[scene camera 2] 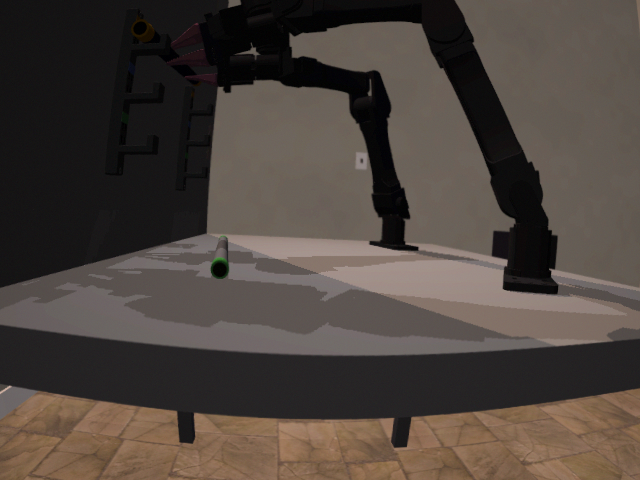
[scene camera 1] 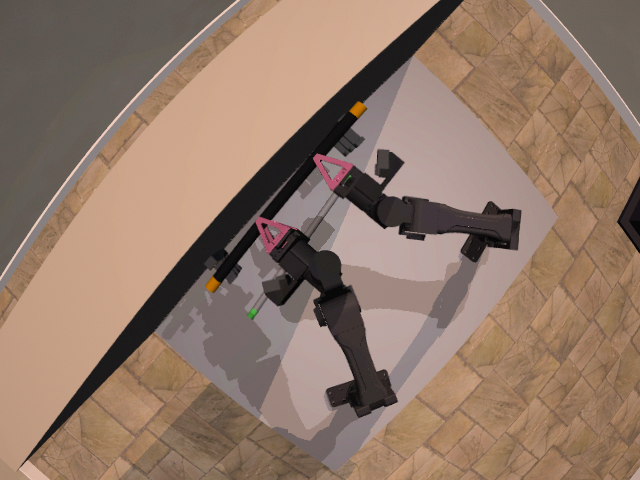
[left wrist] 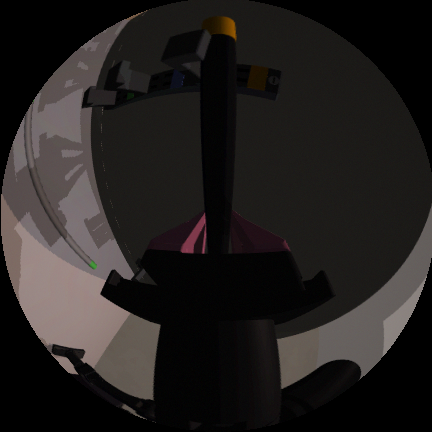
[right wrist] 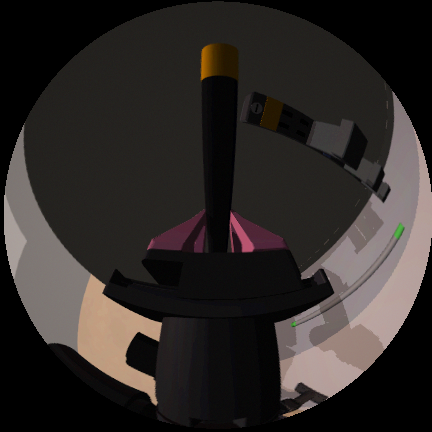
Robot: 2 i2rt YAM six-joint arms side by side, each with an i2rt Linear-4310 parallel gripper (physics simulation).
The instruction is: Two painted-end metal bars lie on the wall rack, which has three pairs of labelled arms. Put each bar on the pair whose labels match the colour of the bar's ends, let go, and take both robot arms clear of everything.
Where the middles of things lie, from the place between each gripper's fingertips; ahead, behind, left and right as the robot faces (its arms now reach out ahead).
I see the orange-ended black bar (scene camera 1: 358, 109) 1 cm behind my left hand, 7 cm to the right of it and 1 cm above it. Also, from my left hand: rail (scene camera 2: 181, 170) (3 cm behind, 27 cm to the right, 10 cm below).
I see my right gripper 110 mm to the right of the orange-ended black bar and 20 mm above it. From my right hand the other things lie so: rail 20 mm behind, 100 mm to the right, 130 mm below.
